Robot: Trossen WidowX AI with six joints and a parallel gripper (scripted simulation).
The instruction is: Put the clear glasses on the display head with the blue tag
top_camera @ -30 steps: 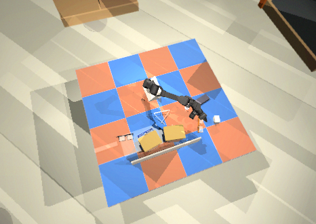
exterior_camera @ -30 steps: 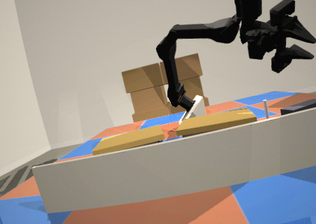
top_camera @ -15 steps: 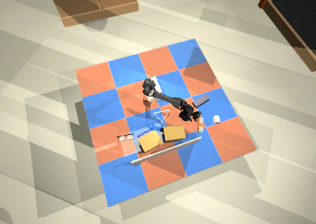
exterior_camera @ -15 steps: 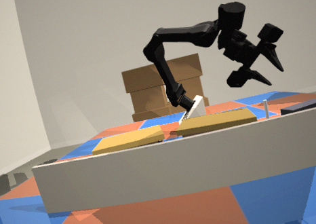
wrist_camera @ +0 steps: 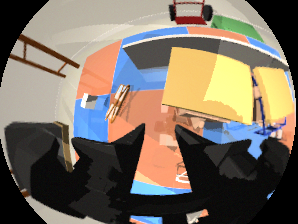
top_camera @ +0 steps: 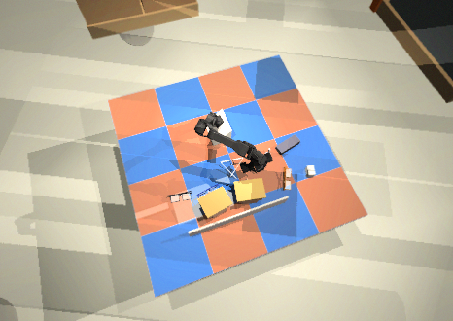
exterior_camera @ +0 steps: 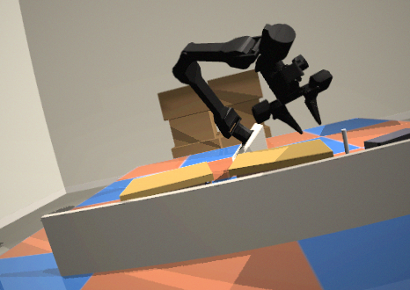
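Right now the upright pin is 140 mm to the left of my gripper tip, 110 mm behind it and 100 mm below it. From my gripper tip the other things lie so: long white wall: 220 mm to the right, 160 mm ahead, 70 mm below; black case: 290 mm to the left, 110 mm below, 110 mm behind; white cube: 310 mm to the left, 110 mm ahead, 100 mm below.
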